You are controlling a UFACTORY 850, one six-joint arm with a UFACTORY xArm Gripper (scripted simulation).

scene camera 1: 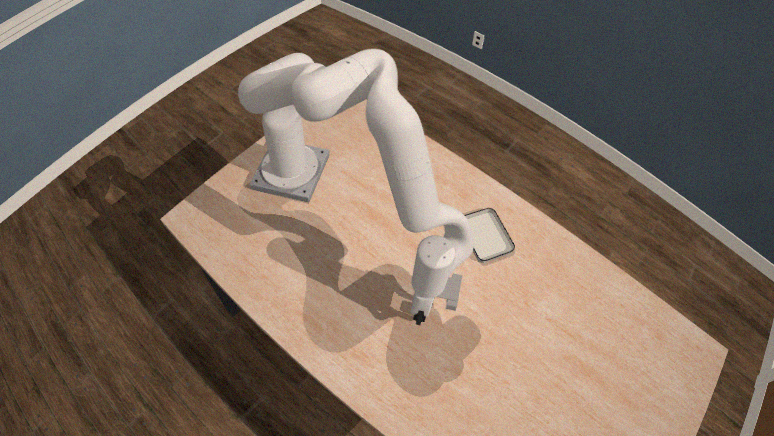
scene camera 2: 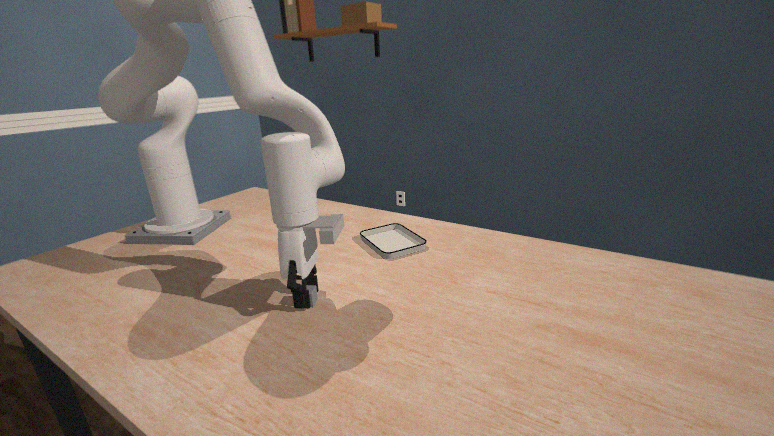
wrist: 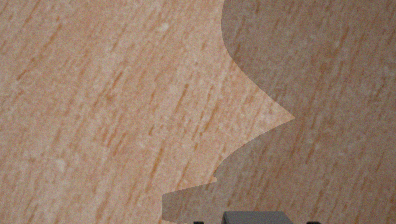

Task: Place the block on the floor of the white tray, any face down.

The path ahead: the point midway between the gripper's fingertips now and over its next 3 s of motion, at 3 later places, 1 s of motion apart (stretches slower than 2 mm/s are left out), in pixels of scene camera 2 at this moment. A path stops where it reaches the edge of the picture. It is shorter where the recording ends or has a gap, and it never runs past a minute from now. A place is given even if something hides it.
My gripper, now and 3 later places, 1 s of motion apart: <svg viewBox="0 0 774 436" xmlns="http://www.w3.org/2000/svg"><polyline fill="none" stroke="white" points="307,299 306,296 306,276 389,223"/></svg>
